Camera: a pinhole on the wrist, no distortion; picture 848 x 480 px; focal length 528.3 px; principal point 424.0 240.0 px. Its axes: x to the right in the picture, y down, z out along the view. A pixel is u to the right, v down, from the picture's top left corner.
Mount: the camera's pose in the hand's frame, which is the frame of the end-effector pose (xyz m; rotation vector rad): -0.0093 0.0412 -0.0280 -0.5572 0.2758 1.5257
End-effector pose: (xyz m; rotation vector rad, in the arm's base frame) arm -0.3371 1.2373 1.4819 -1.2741 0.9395 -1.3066
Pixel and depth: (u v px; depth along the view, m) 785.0 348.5 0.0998
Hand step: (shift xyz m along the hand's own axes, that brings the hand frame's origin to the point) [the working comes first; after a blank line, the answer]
In the camera's frame: 0.0682 0.0205 0.0998

-0.0433 0.1494 0.0186
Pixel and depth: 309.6 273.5 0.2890
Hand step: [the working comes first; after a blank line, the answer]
In the camera's frame: -0.0626 0.0183 0.2890

-0.0795 0.1321 0.2451
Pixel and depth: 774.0 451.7 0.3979
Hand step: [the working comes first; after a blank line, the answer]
In the camera's frame: 0.2636 0.1594 0.3979

-0.2217 0.4617 0.1488
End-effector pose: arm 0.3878 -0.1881 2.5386 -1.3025 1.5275 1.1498
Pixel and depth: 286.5 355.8 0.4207
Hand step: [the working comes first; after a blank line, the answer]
In the camera's frame: -0.1095 0.0922 0.4207

-0.1768 0.1546 0.3677
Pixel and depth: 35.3 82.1 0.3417
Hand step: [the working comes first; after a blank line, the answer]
In the camera's frame: -0.2514 -0.1021 0.3417

0.0213 0.0014 0.4054
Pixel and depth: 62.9 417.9 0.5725
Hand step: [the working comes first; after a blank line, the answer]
In the camera's frame: -0.3913 0.1928 0.5725

-0.3147 -0.0166 0.6212
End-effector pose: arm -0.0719 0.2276 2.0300 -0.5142 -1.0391 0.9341
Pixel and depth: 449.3 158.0 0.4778
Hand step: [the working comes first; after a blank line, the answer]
In the camera's frame: 0.0229 -0.0742 0.4778

-0.0166 0.3052 0.3776
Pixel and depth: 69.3 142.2 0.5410
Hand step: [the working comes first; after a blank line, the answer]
In the camera's frame: -0.3632 -0.1002 0.5410

-0.0197 0.0053 0.6302
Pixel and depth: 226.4 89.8 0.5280
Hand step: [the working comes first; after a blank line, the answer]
In the camera's frame: -0.1975 -0.1501 0.5280

0.0394 0.1440 0.5442
